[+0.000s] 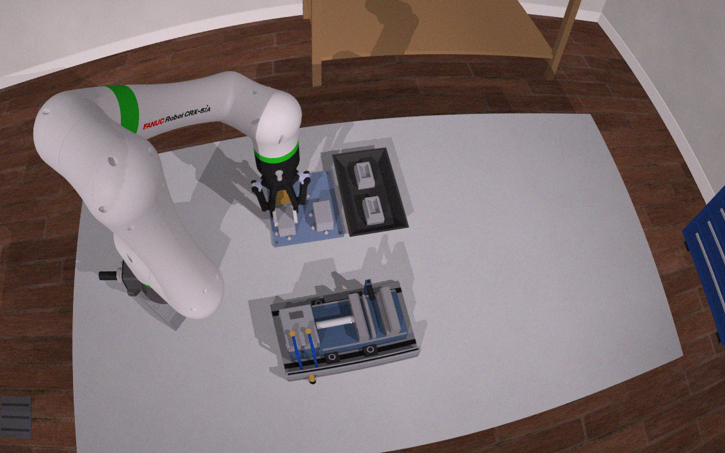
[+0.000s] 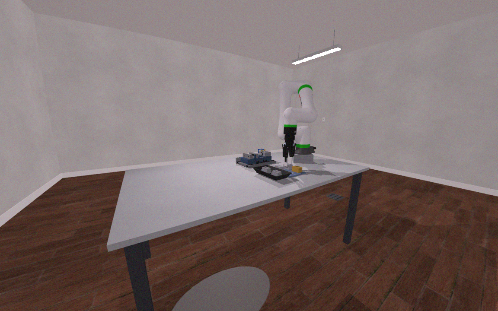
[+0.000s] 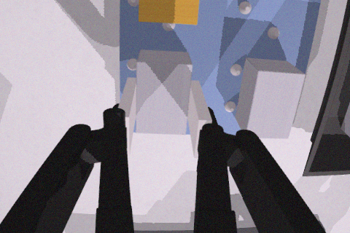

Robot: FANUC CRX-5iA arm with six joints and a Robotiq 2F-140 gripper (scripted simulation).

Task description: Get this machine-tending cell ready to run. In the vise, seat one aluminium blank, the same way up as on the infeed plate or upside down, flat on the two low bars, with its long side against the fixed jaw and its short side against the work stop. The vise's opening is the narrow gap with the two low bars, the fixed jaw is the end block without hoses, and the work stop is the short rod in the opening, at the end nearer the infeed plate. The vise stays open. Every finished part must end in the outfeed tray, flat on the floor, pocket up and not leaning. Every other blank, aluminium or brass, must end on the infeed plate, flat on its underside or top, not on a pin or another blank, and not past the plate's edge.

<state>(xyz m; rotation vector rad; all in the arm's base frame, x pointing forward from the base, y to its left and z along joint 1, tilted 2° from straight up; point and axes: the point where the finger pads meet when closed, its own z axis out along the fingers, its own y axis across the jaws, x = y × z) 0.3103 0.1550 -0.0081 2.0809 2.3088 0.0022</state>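
My gripper is now 180 mm short of the dark work stop rod, 220 mm to the left of it and 30 mm below it. From my hand the other things lie so: blue infeed plate 40 mm ahead, 50 mm to the left, 60 mm below; white piston rod 100 mm ahead, 280 mm to the right, 10 mm above; brass blank 10 mm behind, 90 mm to the left, 40 mm below.
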